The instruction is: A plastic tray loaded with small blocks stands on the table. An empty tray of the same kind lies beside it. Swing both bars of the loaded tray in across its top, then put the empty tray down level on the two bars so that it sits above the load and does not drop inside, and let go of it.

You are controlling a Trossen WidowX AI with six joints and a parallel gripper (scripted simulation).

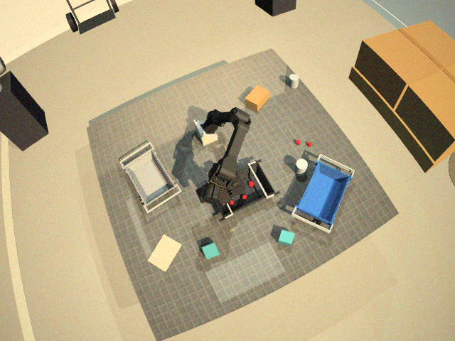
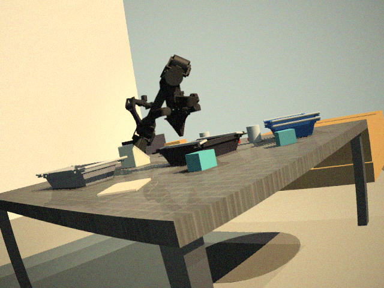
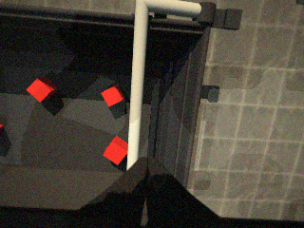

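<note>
My gripper tip is now 29 cm past the grey tray, 24 cm to the left of it and 4 cm above it. From my gripper tip the other things lie so: cream flat plate 35 cm to the right, 9 cm below, 7 cm ahead.
</note>
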